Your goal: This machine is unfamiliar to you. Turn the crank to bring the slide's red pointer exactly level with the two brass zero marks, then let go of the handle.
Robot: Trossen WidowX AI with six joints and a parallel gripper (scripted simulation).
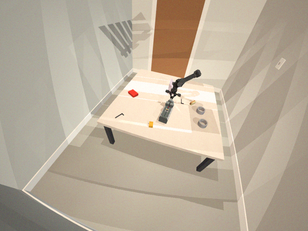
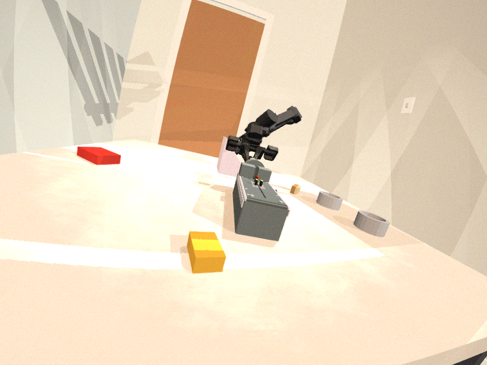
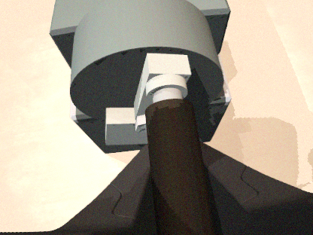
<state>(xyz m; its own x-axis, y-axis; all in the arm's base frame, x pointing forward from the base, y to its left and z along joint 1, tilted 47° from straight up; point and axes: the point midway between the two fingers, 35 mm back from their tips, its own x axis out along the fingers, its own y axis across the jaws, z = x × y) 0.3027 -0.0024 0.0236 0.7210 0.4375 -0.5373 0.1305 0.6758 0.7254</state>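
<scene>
My gripper tip is 3 cm below the dark brown crank handle and 2 cm past it. The rest, counted from my gripper tip: red pointer 13 cm ahead, 1 cm to the right, 1 cm below; yellow block 36 cm ahead, 14 cm to the right, 8 cm below; tan block 29 cm to the left, 15 cm behind, 8 cm below.
</scene>
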